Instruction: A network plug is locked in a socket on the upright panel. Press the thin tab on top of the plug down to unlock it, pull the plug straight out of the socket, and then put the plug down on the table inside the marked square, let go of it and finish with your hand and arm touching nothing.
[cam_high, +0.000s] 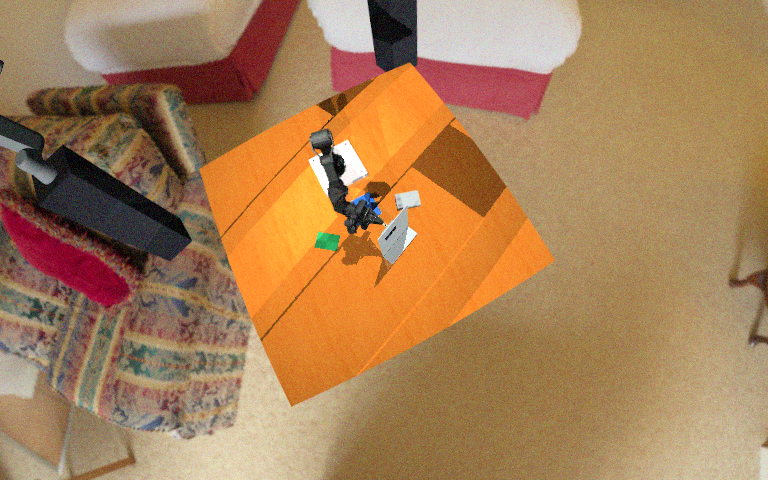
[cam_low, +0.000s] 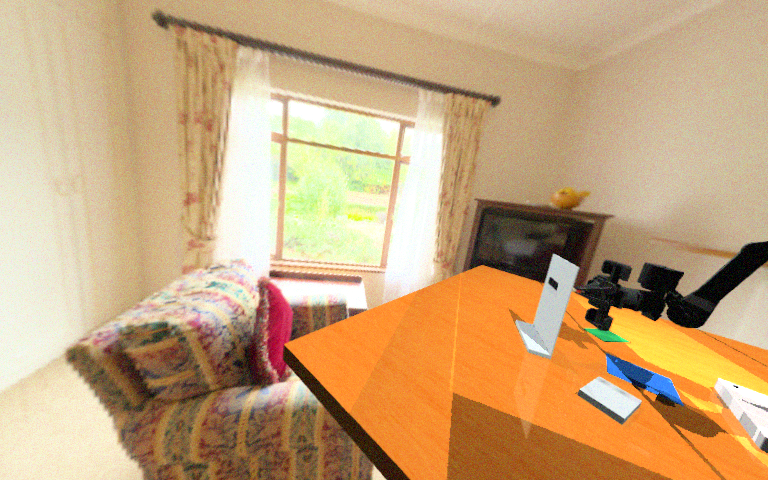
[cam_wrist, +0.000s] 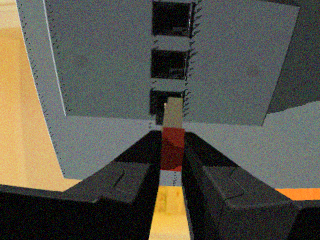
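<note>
Right now my gripper tip is 170 mm past the blue square, 170 mm above it and 10 mm to the right of it. The rest, counted from my gripper tip: green square (210 mm to the right, 170 mm below, 160 mm behind); then plug (10 mm ahead).
</note>
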